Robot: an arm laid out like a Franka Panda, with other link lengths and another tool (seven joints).
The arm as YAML. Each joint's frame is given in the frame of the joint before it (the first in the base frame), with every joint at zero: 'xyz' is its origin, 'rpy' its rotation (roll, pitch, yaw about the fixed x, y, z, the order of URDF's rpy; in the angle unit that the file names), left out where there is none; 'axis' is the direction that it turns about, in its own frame. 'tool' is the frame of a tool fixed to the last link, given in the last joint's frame.
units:
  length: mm
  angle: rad
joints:
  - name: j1
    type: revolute
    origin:
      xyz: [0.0, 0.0, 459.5]
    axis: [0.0, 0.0, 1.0]
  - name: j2
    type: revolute
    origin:
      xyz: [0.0, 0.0, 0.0]
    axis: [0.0, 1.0, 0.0]
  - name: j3
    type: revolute
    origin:
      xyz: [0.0, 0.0, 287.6]
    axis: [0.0, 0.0, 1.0]
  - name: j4
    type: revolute
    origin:
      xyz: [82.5, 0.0, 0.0]
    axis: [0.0, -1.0, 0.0]
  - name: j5
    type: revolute
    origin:
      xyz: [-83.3, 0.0, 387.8]
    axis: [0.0, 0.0, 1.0]
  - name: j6
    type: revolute
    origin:
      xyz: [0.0, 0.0, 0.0]
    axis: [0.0, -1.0, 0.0]
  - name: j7
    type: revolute
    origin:
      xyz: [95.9, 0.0, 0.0]
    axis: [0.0, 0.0, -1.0]
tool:
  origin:
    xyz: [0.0, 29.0, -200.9]
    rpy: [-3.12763, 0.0, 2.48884]
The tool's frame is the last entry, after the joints.
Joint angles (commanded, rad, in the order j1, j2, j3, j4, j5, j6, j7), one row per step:
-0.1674, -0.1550, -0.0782, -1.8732, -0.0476, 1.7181, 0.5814
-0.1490, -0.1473, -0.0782, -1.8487, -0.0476, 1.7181, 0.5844
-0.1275, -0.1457, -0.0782, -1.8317, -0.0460, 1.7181, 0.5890
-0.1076, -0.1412, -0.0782, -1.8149, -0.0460, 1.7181, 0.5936
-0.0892, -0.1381, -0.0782, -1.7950, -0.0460, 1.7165, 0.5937
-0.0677, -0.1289, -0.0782, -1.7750, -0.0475, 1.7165, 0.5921
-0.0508, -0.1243, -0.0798, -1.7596, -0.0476, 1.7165, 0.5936
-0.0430, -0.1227, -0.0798, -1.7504, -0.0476, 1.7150, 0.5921
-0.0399, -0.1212, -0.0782, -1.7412, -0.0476, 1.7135, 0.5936
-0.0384, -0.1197, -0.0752, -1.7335, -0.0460, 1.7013, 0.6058
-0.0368, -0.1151, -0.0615, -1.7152, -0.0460, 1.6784, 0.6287
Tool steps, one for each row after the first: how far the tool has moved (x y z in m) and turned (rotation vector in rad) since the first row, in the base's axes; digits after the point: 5 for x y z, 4 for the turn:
0.00718, 0.00851, 0.00826, -0.0045, -0.0163, 0.0151
0.01249, 0.01962, 0.01611, -0.0063, -0.0319, 0.0316
0.01764, 0.02974, 0.02226, -0.0088, -0.0441, 0.0467
0.02224, 0.03926, 0.03061, -0.0117, -0.0590, 0.0648
0.02795, 0.05033, 0.03578, -0.0153, -0.0693, 0.0878
0.03177, 0.05844, 0.04118, -0.0169, -0.0801, 0.1015
0.03336, 0.06269, 0.04486, -0.0179, -0.0861, 0.1106
0.03478, 0.06518, 0.04862, -0.0190, -0.0923, 0.1136
0.03422, 0.06788, 0.05027, -0.0163, -0.0871, 0.1053
0.03409, 0.07633, 0.05432, -0.0154, -0.0789, 0.0967

